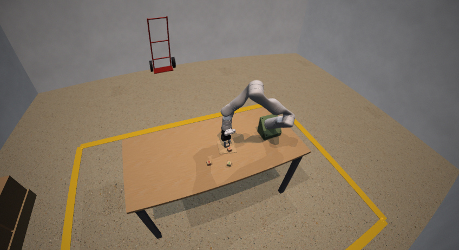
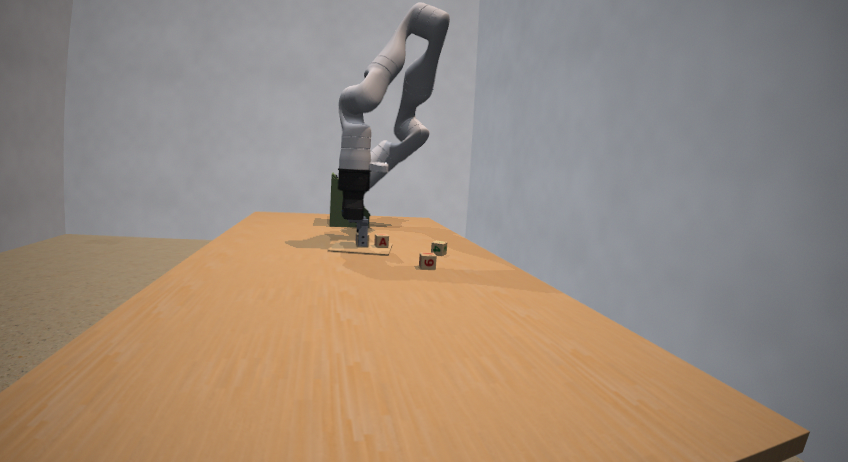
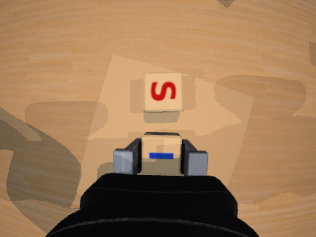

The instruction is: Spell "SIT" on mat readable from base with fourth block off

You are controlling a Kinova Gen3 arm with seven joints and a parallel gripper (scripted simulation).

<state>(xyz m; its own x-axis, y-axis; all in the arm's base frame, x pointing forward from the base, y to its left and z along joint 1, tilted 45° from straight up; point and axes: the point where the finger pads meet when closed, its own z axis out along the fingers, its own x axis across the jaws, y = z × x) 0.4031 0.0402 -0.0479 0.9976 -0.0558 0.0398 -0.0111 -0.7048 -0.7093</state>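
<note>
Right now my hand is right at the blue-marked block. The rest, counted from my hand: green-marked block 7 cm ahead, 17 cm to the left, 1 cm below; tan mat 2 cm below; E block 20 cm ahead, 11 cm to the left, 1 cm below.
</note>
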